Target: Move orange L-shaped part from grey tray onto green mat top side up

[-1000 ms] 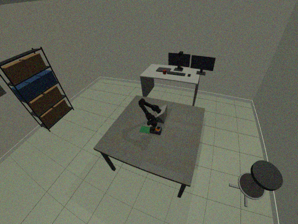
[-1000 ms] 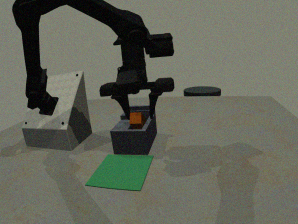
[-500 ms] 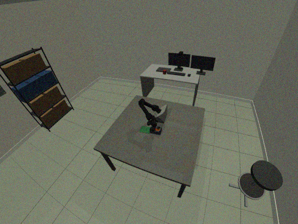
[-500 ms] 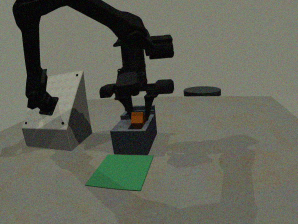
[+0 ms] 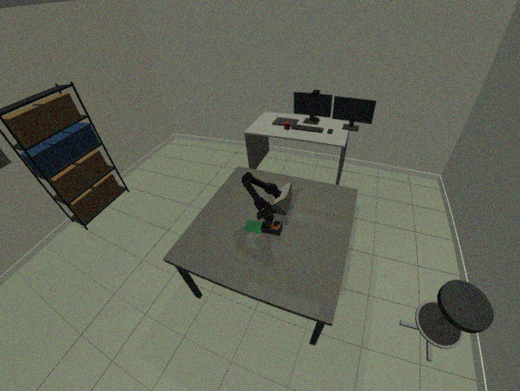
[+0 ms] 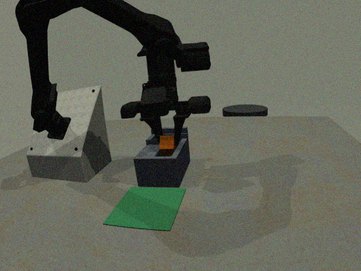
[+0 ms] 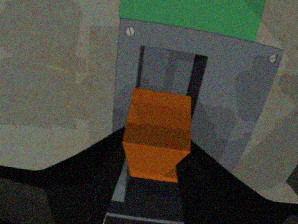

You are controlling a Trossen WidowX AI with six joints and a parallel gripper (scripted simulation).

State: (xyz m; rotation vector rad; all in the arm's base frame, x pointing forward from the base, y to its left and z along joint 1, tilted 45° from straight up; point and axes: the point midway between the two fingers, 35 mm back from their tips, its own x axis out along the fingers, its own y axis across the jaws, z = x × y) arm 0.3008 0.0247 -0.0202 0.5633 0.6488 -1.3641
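The green mat lies 140 mm to the right of my gripper tip and 80 mm below it. Round my gripper tip: orange L-shaped part 30 mm to the left, 30 mm below, 20 mm behind.
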